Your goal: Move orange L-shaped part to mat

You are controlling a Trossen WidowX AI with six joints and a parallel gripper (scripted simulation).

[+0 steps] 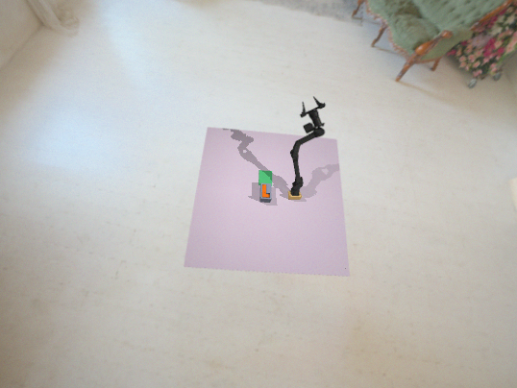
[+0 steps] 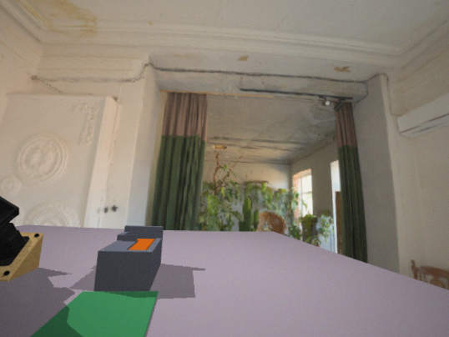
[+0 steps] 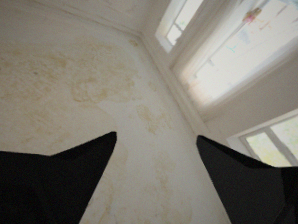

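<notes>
Now: the orange L-shaped part 27 cm ahead of my gripper tip, 52 cm to the left of it and 54 cm below it. The rest, counted from my gripper tip: green mat: 26 cm ahead, 35 cm to the left, 61 cm below.
</notes>
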